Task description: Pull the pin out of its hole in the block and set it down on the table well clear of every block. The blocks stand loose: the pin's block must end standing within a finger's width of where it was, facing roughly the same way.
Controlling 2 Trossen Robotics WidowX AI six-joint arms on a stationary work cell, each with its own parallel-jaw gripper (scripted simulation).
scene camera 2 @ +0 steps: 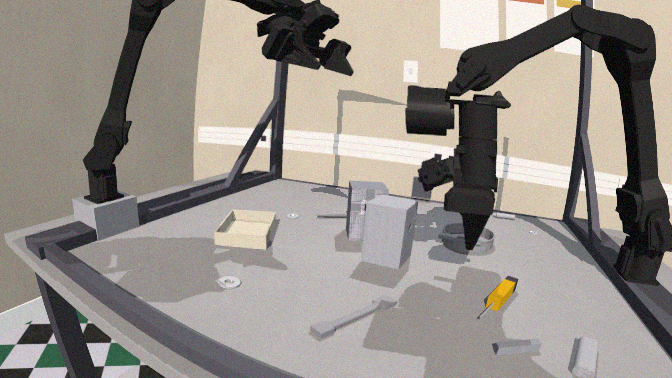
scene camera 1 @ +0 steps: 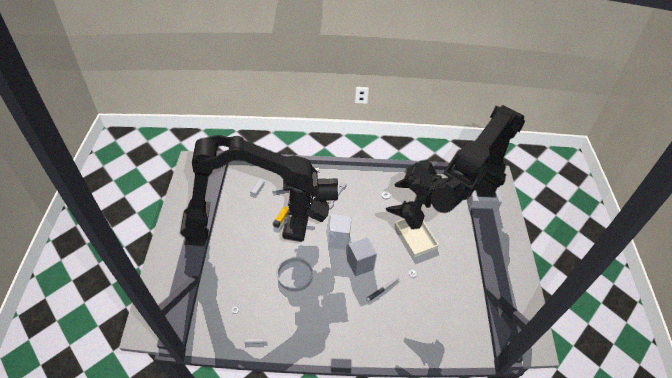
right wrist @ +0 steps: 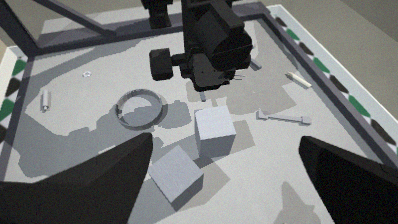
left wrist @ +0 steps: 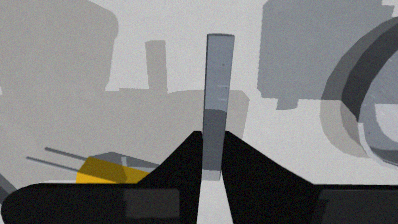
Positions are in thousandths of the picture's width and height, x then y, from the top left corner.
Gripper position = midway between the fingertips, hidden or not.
I see my left gripper (scene camera 2: 699, 657), my right gripper (scene camera 2: 501, 187), a pale grey block (scene camera 2: 580, 602), a yellow screwdriver (left wrist: 237, 761), a grey ring (scene camera 1: 440, 721) and a cream tray (scene camera 2: 379, 594).
The grey ring shows as well in the right wrist view (right wrist: 348, 489). The cream tray is seen too in scene camera 1 (scene camera 1: 627, 639). My left gripper shows as well in scene camera 1 (scene camera 1: 443, 604), in the right wrist view (right wrist: 501, 386) and in the left wrist view (left wrist: 529, 623). The left wrist view misses the pale grey block: it is out of frame. The left wrist view does not show the cream tray: it is out of frame.
